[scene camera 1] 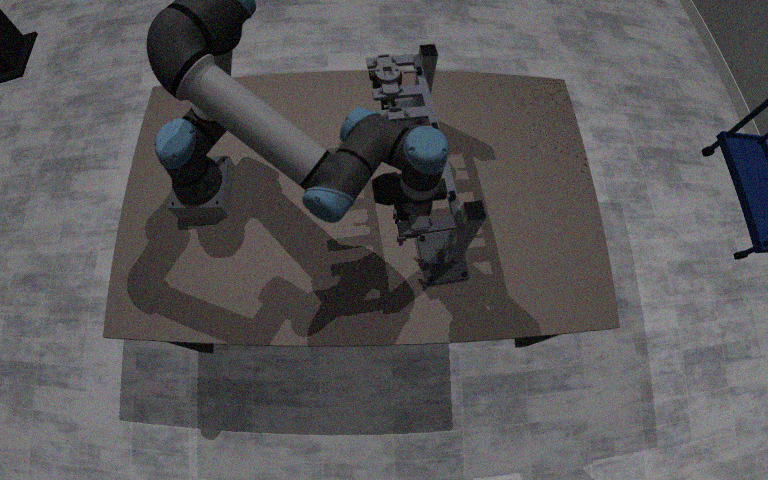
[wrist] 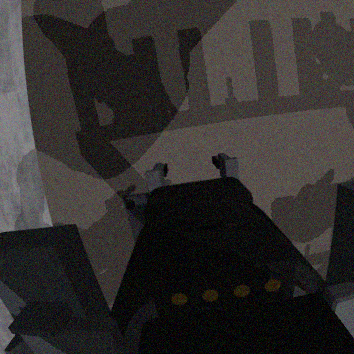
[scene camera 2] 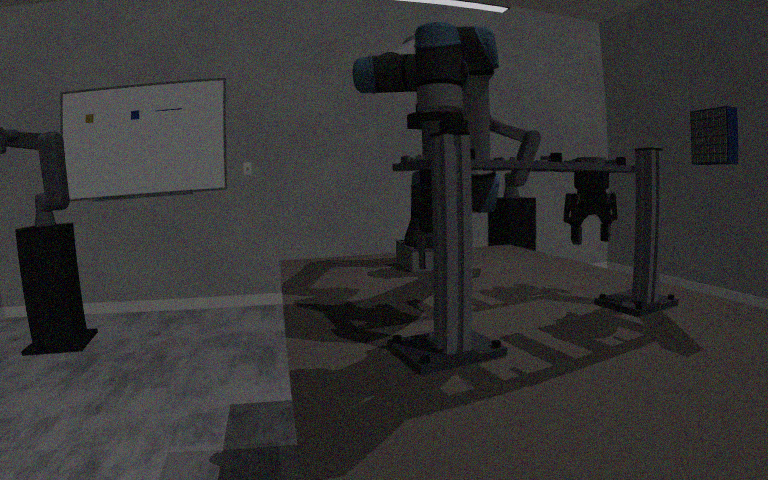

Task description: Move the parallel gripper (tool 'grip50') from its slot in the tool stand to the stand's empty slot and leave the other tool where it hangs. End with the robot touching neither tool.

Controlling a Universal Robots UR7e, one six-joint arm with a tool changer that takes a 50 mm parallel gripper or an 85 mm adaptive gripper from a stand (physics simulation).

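Seen in the pictures: arm's base at its link origin: (scene camera 1: pixel 197 182) (scene camera 2: pixel 429 243).
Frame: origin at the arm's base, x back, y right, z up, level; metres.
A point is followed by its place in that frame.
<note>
The parallel gripper (wrist: pixel 191 166) is on the arm's wrist, its two fingertips apart with bare table between them in the wrist view. In scene camera 2 its dark body hangs below the rail, partly hidden behind the near post. It is between the fork arms of the stand's near-end slot; whether it is seated cannot be told. The wrist still sits over it. The other tool, the adaptive gripper (scene camera 1: pixel 387 70) (scene camera 2: pixel 590 209), hangs upright in the far-end slot, away from the arm. The tool stand (scene camera 1: pixel 428 59) @[x -0.680, y -0.139, z 0.225 m] (scene camera 2: pixel 451 243) @[x -0.698, y 0.323, z 0.102 m] holds the slots along its rail.
The near post stands close beside the wrist, and the far post (scene camera 2: pixel 647 226) @[x -0.691, y -0.130, z 0.099 m] rises beyond the adaptive gripper. The stand's middle fork arms lie between the two tools. The arm's base (scene camera 1: pixel 198 183) @[x -0.031, y 0.049, z 0.076 m] is at the table's left. A blue cart (scene camera 1: pixel 750 186) is off the table.
</note>
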